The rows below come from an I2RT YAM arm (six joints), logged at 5 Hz.
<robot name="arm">
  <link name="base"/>
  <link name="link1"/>
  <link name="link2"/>
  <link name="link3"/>
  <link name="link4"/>
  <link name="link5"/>
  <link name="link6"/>
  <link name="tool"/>
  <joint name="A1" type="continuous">
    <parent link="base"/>
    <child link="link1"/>
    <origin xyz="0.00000 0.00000 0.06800" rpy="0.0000 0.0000 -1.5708"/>
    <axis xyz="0 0 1"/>
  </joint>
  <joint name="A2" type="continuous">
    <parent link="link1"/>
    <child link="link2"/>
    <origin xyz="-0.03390 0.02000 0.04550" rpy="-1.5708 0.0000 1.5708"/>
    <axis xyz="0 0 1"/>
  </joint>
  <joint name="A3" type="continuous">
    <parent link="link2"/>
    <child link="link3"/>
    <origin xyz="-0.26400 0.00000 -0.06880" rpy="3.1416 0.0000 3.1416"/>
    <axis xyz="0 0 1"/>
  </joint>
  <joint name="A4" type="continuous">
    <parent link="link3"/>
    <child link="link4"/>
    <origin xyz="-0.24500 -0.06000 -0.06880" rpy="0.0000 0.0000 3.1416"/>
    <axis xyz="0 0 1"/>
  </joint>
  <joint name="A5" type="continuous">
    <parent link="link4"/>
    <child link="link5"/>
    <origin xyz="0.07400 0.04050 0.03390" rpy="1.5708 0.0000 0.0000"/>
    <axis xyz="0 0 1"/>
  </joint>
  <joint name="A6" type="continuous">
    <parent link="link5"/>
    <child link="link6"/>
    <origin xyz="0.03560 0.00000 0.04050" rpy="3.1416 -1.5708 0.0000"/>
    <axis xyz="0 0 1"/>
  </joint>
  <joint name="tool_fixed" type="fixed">
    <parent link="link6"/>
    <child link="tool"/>
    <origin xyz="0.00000 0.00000 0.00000" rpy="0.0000 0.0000 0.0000"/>
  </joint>
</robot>
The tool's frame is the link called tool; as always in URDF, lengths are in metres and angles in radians. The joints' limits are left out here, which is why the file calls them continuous.
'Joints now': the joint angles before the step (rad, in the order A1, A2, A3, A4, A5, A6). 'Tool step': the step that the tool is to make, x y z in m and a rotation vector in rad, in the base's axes. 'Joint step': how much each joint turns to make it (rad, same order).
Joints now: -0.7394 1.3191 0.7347 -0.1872 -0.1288 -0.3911
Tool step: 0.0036 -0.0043 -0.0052 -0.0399 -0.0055 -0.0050
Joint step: 0.0000 0.0264 -0.0122 0.0677 0.0213 -0.0154
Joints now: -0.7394 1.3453 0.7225 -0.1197 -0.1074 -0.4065
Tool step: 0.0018 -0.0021 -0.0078 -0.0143 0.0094 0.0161
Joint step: -0.0014 0.0259 -0.0140 0.0399 -0.0015 -0.0244
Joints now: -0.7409 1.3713 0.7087 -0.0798 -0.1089 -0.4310
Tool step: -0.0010 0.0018 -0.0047 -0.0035 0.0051 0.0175
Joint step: 0.0014 0.0016 -0.0183 0.0167 -0.0078 -0.0155
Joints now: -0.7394 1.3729 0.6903 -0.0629 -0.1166 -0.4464
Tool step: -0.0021 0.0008 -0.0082 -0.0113 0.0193 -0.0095
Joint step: -0.0003 0.0092 -0.0262 0.0278 0.0213 -0.0094
